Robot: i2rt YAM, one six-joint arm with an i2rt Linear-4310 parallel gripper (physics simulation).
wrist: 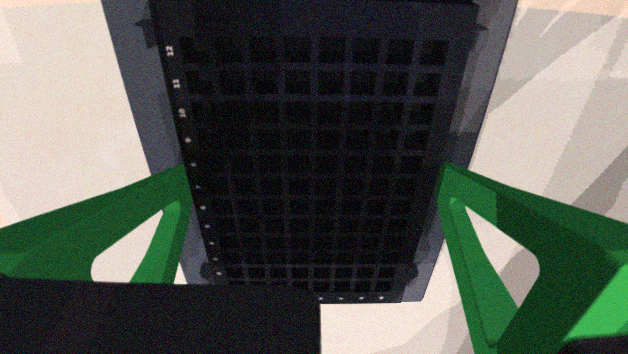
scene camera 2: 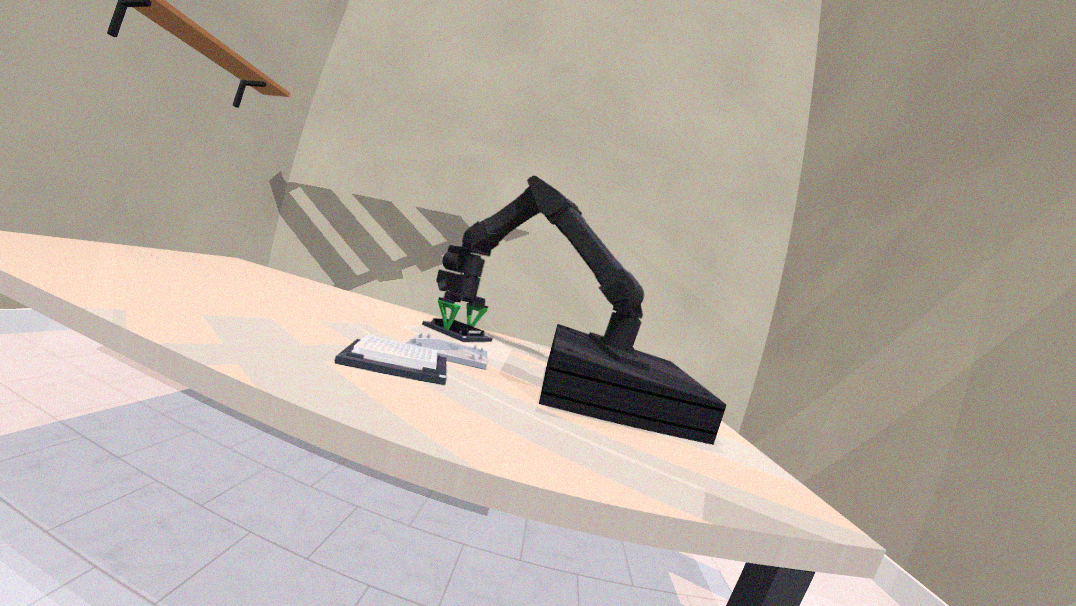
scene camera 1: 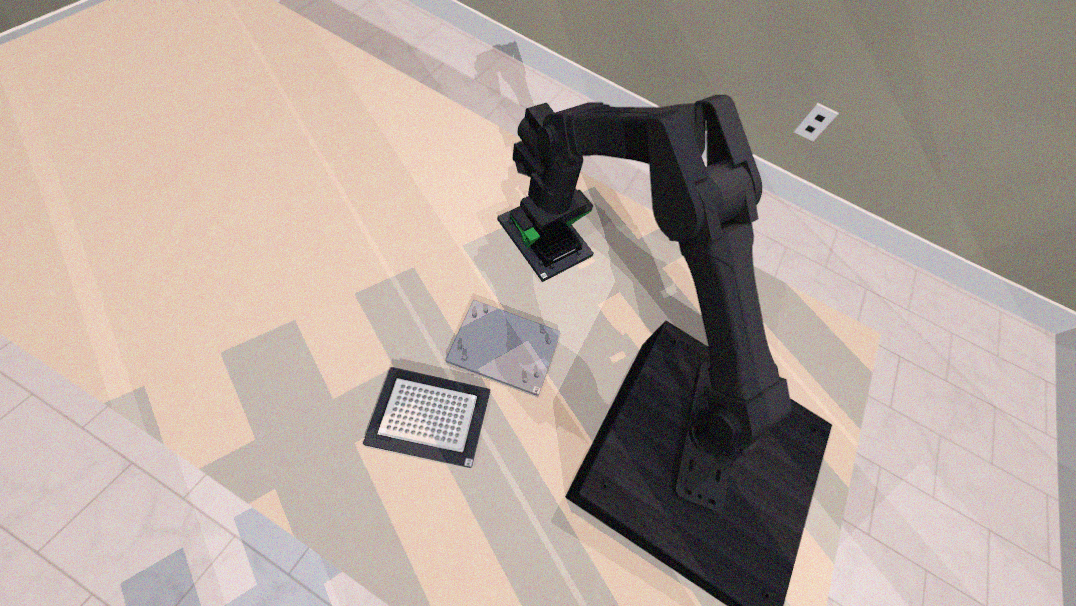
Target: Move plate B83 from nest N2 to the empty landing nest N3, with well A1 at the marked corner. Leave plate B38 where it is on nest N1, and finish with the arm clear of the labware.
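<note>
A black well plate [scene camera 1: 558, 244] [scene camera 2: 463, 329] [wrist: 315, 125] sits in a dark nest [scene camera 1: 543, 268] [wrist: 135, 90]. In the wrist view its printed numbers run down the left edge, 12 at the top. My gripper [scene camera 1: 555, 228] [scene camera 2: 460, 326] [wrist: 314, 177] is open, pointing down over this plate, one green finger beside each long side. Contact cannot be told. A white well plate [scene camera 1: 427, 414] [scene camera 2: 399, 352] sits in another dark nest [scene camera 1: 421, 451] [scene camera 2: 391, 371]. The pale grey nest [scene camera 1: 504, 342] [scene camera 2: 459, 348] between them is empty and has small upright pegs. Plate names are not legible.
The arm's black base block [scene camera 1: 632, 466] [scene camera 2: 632, 398] stands to the right of the nests. Each nest has a small white tag at one corner. A wooden shelf [scene camera 2: 210, 48] is on the wall at the upper left of scene camera 2.
</note>
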